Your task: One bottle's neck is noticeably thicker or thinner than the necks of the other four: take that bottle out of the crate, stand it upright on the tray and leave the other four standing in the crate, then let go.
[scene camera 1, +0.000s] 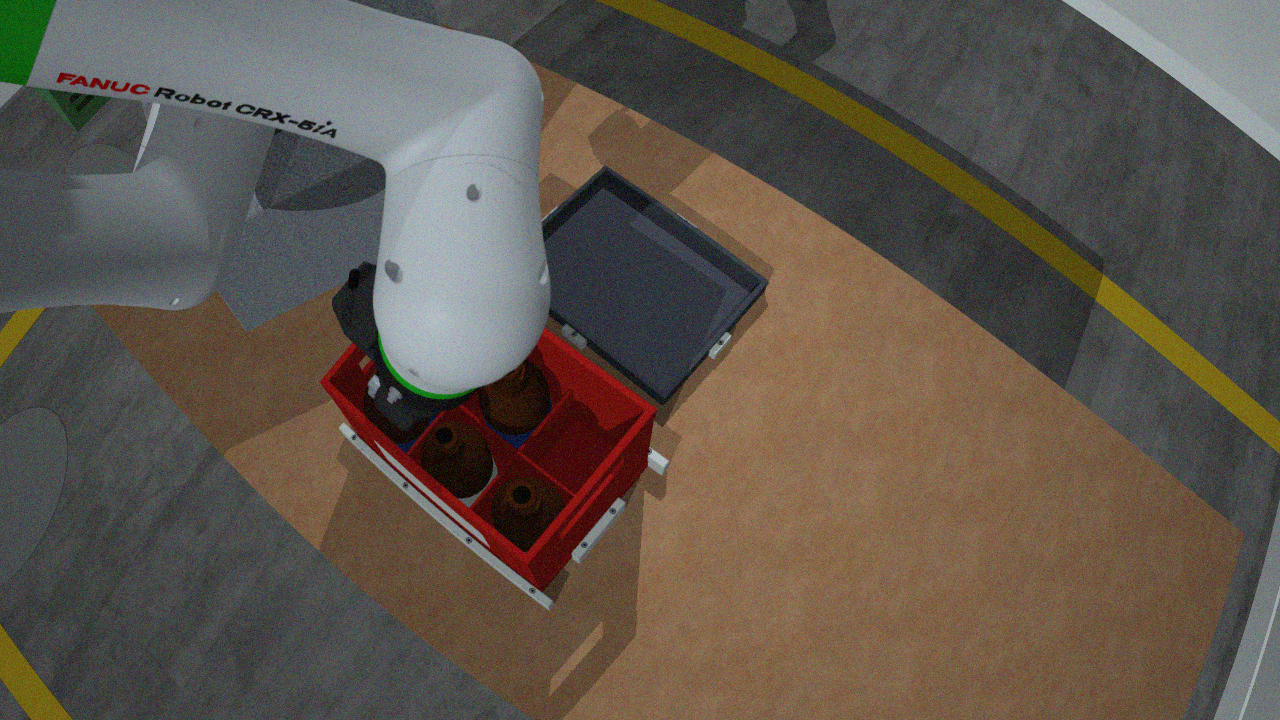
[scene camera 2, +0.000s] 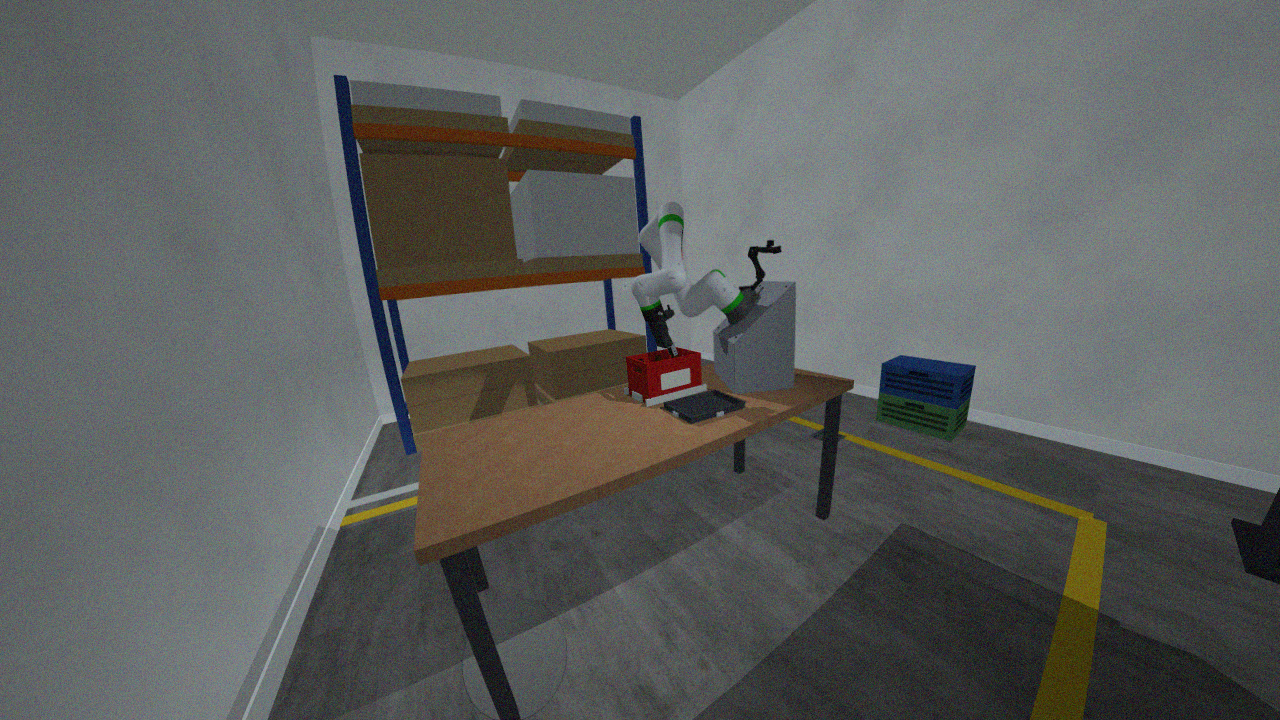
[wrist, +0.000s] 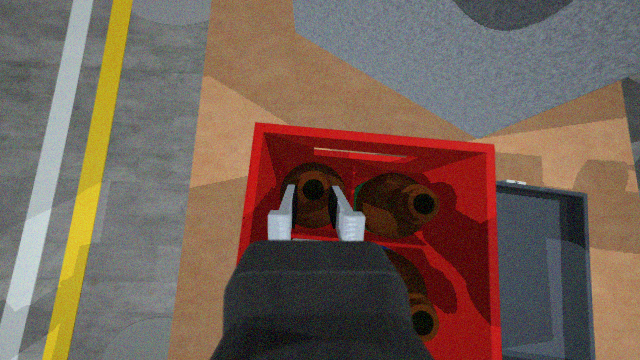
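Seen in the pictures: gripper, fingertip midpoint: [scene camera 2: 673, 354] [wrist: 313, 197]; arm's base at its link origin: [scene camera 2: 742, 313].
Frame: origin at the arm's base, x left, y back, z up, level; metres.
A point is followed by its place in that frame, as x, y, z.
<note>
A red crate [scene camera 1: 597, 503] @(-0.074, -0.540, -0.226) [scene camera 2: 642, 379] @(-0.034, -0.541, -0.218) [wrist: 492, 225] @(0.010, -0.330, -0.144) holds brown bottles in its compartments. My gripper [scene camera 2: 673, 351] @(-0.124, -0.319, -0.163) [wrist: 313, 197] @(-0.124, -0.319, -0.163) is shut on the neck of the bottle [wrist: 314, 217] @(-0.121, -0.336, -0.197) in the corner compartment; this bottle is upright and inside the crate. In the wrist view a green-labelled bottle [wrist: 392, 212] @(-0.049, -0.326, -0.183) stands beside it. A blue-labelled bottle [scene camera 1: 514, 401] @(-0.049, -0.421, -0.194) stands in the middle compartment on the tray side. A white-labelled bottle [scene camera 1: 458, 465] @(-0.135, -0.419, -0.193) and an end bottle [scene camera 1: 528, 514] @(-0.133, -0.508, -0.166) stand along the other side. The dark tray [scene camera 1: 644, 286] @(0.182, -0.412, -0.313) [scene camera 2: 704, 407] @(0.187, -0.397, -0.314) [wrist: 525, 270] @(0.204, -0.396, -0.314) bears no bottle. The arm hides part of the crate in scene camera 1.
The crate's end compartment [scene camera 1: 581, 438] @(-0.008, -0.469, -0.311) on the tray side holds no bottle. Light fixing strips [scene camera 1: 438, 510] @(-0.176, -0.404, -0.289) lie along the crate's base. A grey pedestal [scene camera 2: 760, 349] @(0.194, -0.093, -0.132) stands on the wooden table [scene camera 1: 895, 447] @(0.200, -0.764, -0.319) behind the crate. A storage rack [scene camera 2: 358, 197] stands behind the table.
</note>
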